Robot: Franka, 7 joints.
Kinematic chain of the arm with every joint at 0, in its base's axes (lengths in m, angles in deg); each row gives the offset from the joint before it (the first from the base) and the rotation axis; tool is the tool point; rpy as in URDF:
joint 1: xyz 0 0 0.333 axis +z
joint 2: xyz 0 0 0 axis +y
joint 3: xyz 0 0 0.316 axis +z
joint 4: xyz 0.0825 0 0 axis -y
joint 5: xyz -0.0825 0 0.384 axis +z
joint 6: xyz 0 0 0 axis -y
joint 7: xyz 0.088 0 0 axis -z
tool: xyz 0 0 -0.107 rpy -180 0 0
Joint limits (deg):
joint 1: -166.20..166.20
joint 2: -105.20..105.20
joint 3: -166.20..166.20
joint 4: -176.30..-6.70
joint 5: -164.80..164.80
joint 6: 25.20..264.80
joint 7: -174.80..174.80
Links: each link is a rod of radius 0.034 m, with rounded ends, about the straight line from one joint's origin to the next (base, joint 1, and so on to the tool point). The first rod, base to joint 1, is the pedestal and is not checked.
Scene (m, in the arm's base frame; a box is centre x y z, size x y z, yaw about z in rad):
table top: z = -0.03
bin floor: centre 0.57 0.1 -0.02 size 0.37 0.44 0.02 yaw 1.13
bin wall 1: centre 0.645 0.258 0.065 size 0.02 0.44 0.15 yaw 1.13
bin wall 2: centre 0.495 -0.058 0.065 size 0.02 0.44 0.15 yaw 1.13
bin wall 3: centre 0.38 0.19 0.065 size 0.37 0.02 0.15 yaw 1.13
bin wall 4: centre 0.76 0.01 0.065 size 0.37 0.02 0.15 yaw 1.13
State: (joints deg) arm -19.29 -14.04 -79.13 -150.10 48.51 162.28 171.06
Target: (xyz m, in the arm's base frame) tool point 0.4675 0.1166 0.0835
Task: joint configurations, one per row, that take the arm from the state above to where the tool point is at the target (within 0.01 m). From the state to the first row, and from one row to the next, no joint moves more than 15 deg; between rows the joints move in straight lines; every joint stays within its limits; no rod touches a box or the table.
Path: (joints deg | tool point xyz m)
1: -14.31 -7.62 -66.58 -141.61 49.60 157.76 169.01 | 0.0478 -0.4877 0.3341
2: -9.32 -1.20 -54.03 -133.13 50.69 153.23 166.96 | 0.2164 -0.4850 0.3744
3: -4.34 5.23 -41.48 -124.64 51.78 148.71 164.92 | 0.3899 -0.4165 0.3926
4: 0.65 11.65 -28.93 -116.16 52.87 144.18 162.87 | 0.5389 -0.2854 0.3906
5: 5.63 18.07 -16.38 -107.67 53.96 139.66 160.82 | 0.6387 -0.1068 0.3760
6: 18.53 25.98 -14.84 -119.60 49.26 146.26 165.94 | 0.5845 0.0282 0.2118
7: 31.43 33.89 -13.29 -131.53 44.57 152.87 171.06 | 0.4675 0.1166 0.0835

